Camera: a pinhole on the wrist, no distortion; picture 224 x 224 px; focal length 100.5 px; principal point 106.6 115.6 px. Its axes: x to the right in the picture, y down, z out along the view. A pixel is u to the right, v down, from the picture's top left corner.
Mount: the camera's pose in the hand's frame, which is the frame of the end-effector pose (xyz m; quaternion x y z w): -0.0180 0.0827 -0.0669 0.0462 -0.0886 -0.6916 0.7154
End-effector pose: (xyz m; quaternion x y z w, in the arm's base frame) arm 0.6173 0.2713 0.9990 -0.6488 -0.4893 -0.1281 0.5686
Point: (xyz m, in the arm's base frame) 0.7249 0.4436 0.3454
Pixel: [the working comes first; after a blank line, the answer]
In the camera's frame: -0.4069 -0.2226 0.4599

18 67
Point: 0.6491 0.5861 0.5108
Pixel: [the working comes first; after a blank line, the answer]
In the camera's frame: -0.2541 -0.0601 0.5204

58 104
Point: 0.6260 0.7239 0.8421
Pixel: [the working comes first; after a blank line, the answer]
In the camera's frame: -0.0414 0.2260 0.4739

98 164
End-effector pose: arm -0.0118 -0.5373 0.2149 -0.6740 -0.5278 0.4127 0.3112
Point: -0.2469 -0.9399 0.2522
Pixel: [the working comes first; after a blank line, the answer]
In the camera's frame: 0.1262 -0.3517 0.3290

145 8
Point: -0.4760 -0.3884 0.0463
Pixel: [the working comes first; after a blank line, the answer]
In the camera's frame: 0.2253 0.2474 0.5029

152 165
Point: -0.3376 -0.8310 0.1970
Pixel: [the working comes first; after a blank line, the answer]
In the camera's frame: 0.1569 -0.2262 0.4092

145 60
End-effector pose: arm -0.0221 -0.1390 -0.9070 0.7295 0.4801 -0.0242 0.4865
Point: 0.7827 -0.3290 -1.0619
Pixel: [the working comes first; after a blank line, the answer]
In the camera's frame: -0.3541 0.5283 0.5691

44 209
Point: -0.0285 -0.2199 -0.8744
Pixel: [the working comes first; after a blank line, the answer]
In the camera's frame: 0.0646 -0.0378 0.1116

165 82
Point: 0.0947 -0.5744 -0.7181
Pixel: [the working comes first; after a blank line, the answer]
In the camera's frame: -0.1471 -0.2332 0.3985

69 57
